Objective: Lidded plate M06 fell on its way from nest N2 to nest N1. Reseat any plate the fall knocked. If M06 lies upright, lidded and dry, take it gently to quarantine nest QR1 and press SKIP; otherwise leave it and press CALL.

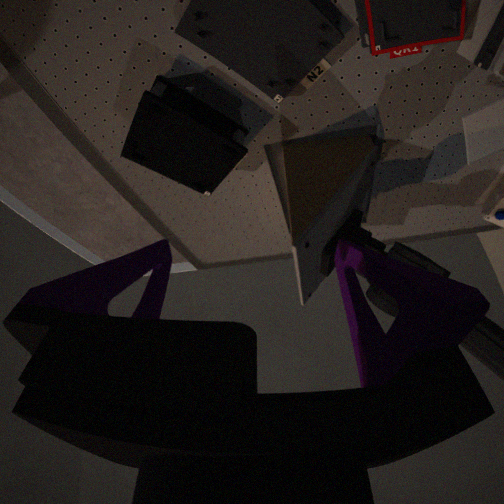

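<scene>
My gripper (252, 267) is open and empty, its two purple fingers spread wide above the deck's front edge. A brown-faced plate with grey sides (325, 200) stands tilted up on edge just ahead of my right finger, its lower corner pointing between the fingers; I cannot tell if it touches the finger. A black plate (185, 137) lies to the left, sitting skewed over a grey-blue base. Behind it is the dark nest (265, 40) with the N2 label (316, 72). The red-framed quarantine nest QR1 (415, 22) is at the top right.
The perforated deck (225, 220) ends in a front edge just beyond my fingertips. A blue button (498, 215) shows at the right edge on a pale block. Dark bars (480, 330) run behind my right finger. The light is dim.
</scene>
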